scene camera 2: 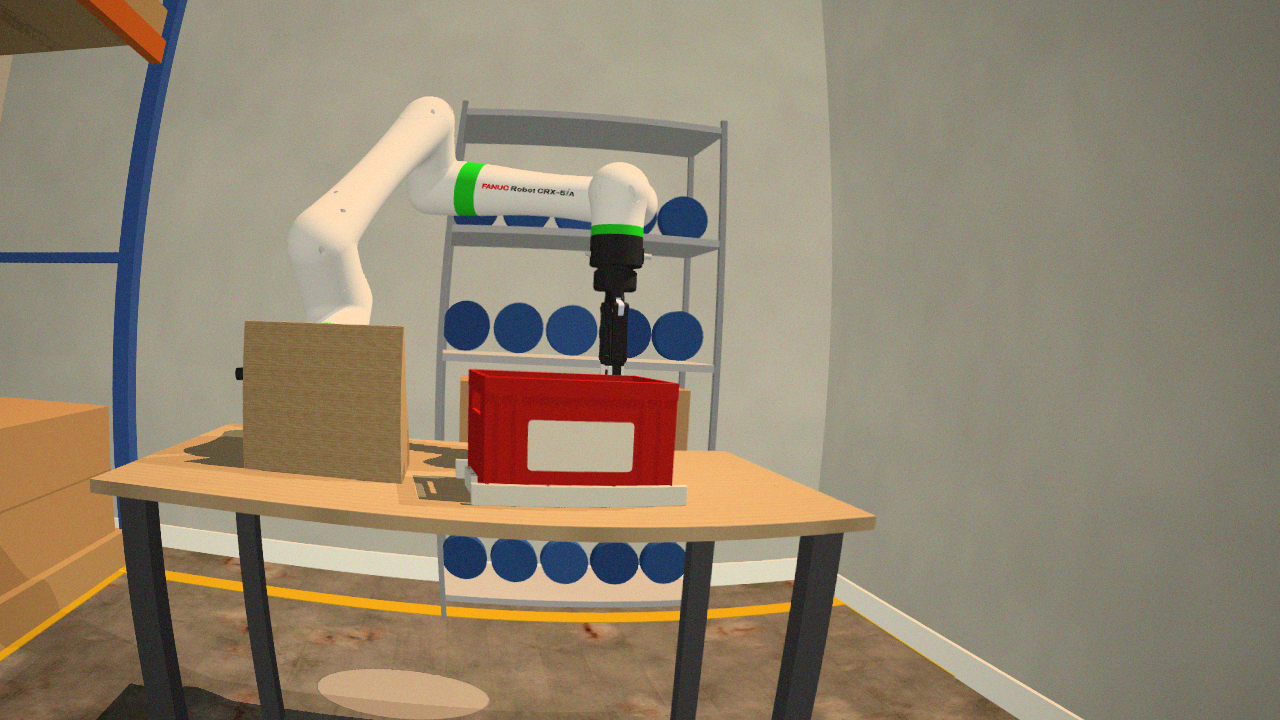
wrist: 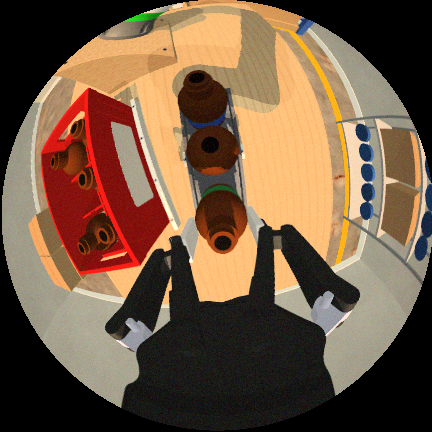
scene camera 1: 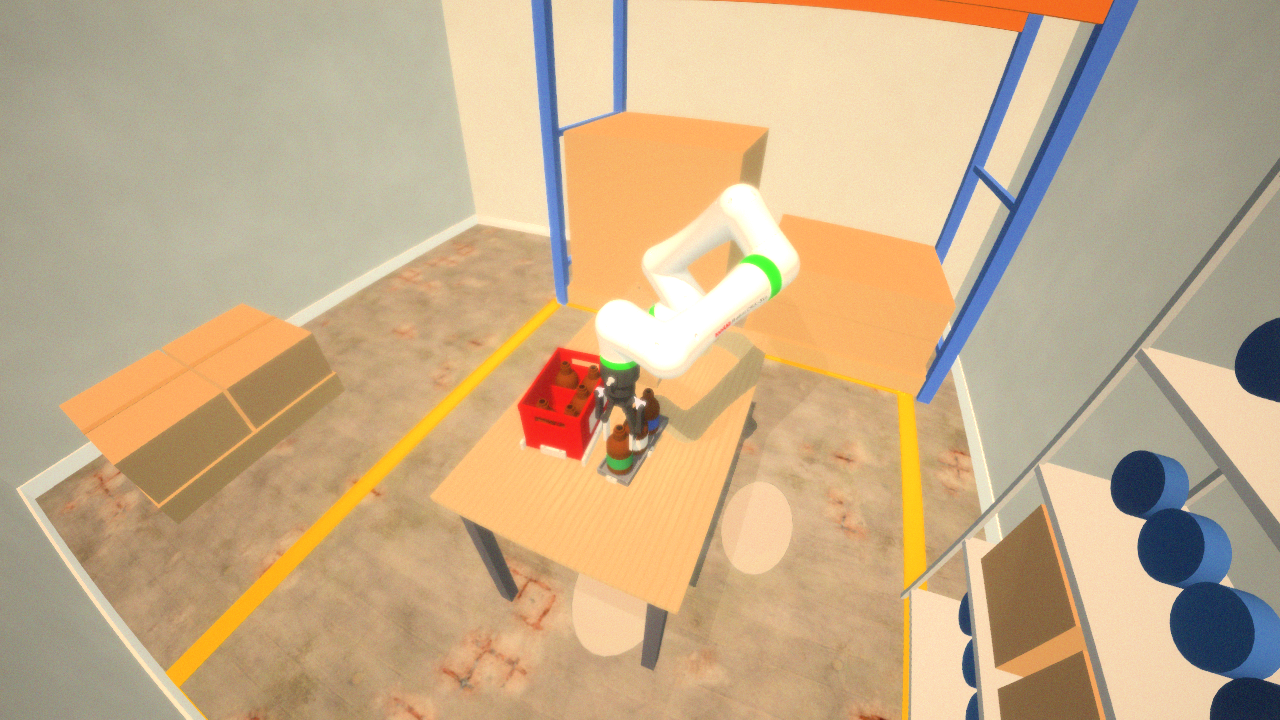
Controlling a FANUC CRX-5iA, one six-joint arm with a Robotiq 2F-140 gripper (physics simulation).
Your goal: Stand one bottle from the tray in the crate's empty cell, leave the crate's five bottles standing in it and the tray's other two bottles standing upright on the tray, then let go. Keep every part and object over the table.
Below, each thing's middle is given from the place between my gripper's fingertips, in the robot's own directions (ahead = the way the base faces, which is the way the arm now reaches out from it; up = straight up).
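I find my hand 90 mm past the white-labelled bottle [wrist: 211, 150] and 40 mm above it. The white crate rail [scene camera 2: 514, 495] is 70 mm behind my hand and 320 mm to the right of it, and it is 110 mm below.
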